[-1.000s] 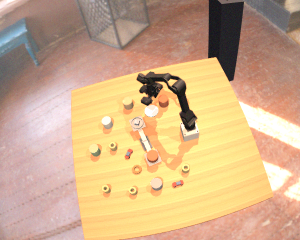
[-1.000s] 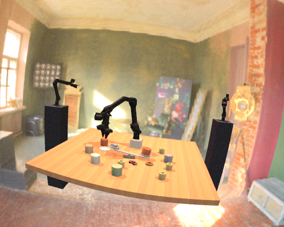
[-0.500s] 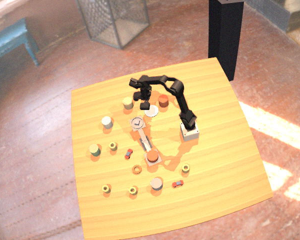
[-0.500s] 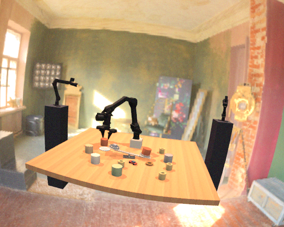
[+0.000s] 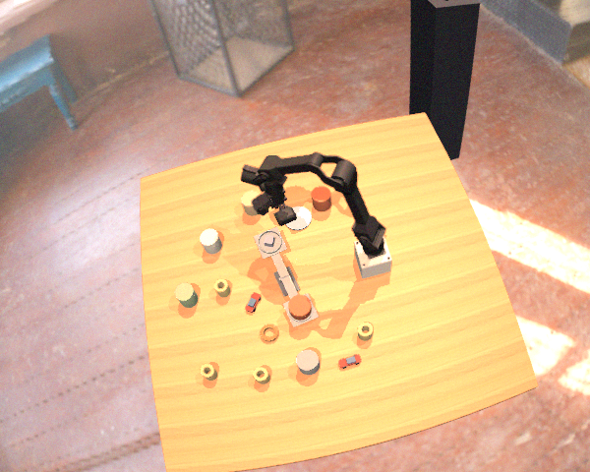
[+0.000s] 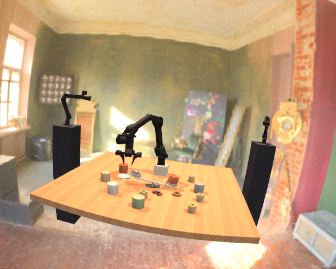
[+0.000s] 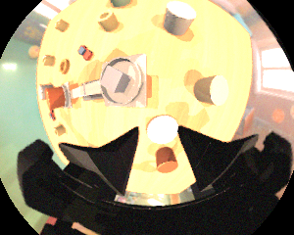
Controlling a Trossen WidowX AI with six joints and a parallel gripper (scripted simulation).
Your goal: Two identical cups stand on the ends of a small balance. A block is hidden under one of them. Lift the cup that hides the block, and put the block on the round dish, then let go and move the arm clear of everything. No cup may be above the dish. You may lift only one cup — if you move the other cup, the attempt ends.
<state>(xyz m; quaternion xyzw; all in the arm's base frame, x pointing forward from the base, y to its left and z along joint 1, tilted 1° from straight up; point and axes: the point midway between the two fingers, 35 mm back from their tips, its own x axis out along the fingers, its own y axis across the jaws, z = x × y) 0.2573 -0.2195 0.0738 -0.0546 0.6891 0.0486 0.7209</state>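
Now: gripper tip 70 mm to the right of the grey block, 60 mm short of it and 30 mm above it. From my gripper tip the other things lie so: round dish (110 mm below, 60 mm behind, 40 mm to the right); then balance beam (190 mm to the left, 80 mm below, 50 mm ahead); then beige cup (150 mm to the right, 100 mm ahead, 80 mm below).
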